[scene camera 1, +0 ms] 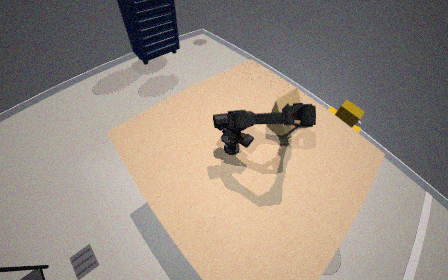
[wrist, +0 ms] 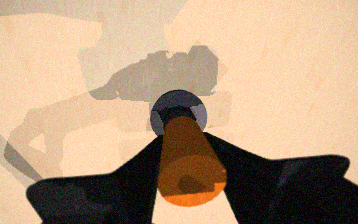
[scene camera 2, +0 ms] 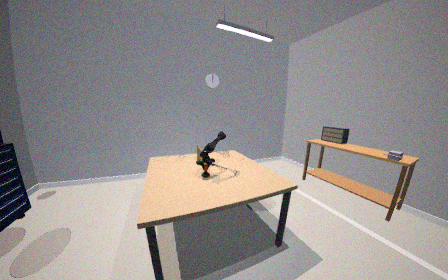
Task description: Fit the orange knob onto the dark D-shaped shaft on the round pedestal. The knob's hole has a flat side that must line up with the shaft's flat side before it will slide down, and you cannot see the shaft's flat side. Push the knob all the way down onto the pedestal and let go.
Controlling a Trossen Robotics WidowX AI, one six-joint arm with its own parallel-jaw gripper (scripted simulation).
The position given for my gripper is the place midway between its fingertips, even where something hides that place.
My gripper [wrist: 183, 137] carries an orange knob [wrist: 190, 174].
